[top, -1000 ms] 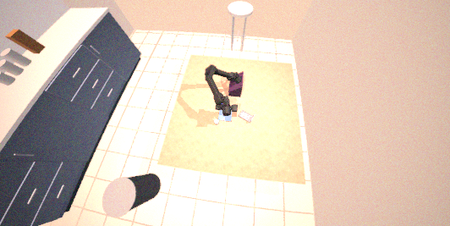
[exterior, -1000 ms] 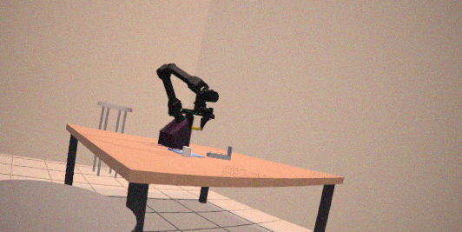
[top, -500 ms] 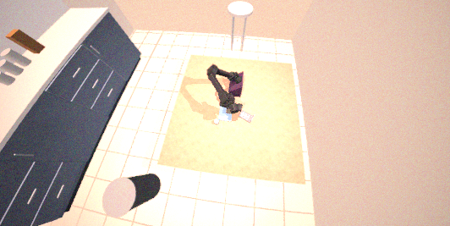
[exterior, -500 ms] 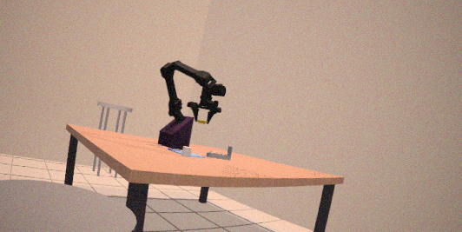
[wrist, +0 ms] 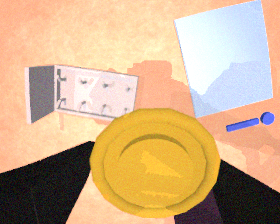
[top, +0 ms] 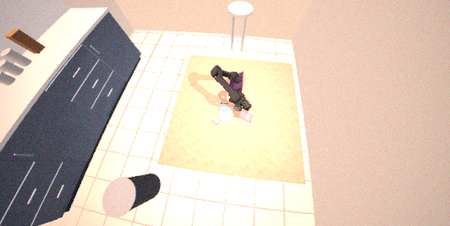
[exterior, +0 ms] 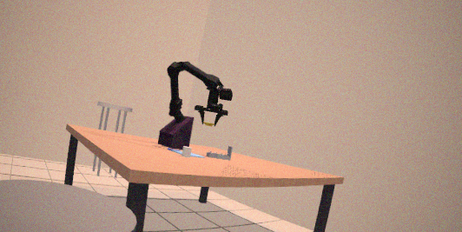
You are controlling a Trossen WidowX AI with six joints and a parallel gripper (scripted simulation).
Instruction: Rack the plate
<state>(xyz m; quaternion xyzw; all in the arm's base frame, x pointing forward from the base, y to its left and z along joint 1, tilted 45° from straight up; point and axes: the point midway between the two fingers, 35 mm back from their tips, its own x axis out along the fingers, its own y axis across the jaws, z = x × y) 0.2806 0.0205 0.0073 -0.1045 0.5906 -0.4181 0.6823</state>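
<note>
Now: gripper tip 3 cm short of the dish rack, 8 cm to the right of it and 15 cm above it. The rest, counted from my gripper tip: yellow plate (1 cm above); then blue spoon (10 cm behind, 15 cm to the right, 17 cm below); then white cup (12 cm ahead, 20 cm to the right, 15 cm below).
</note>
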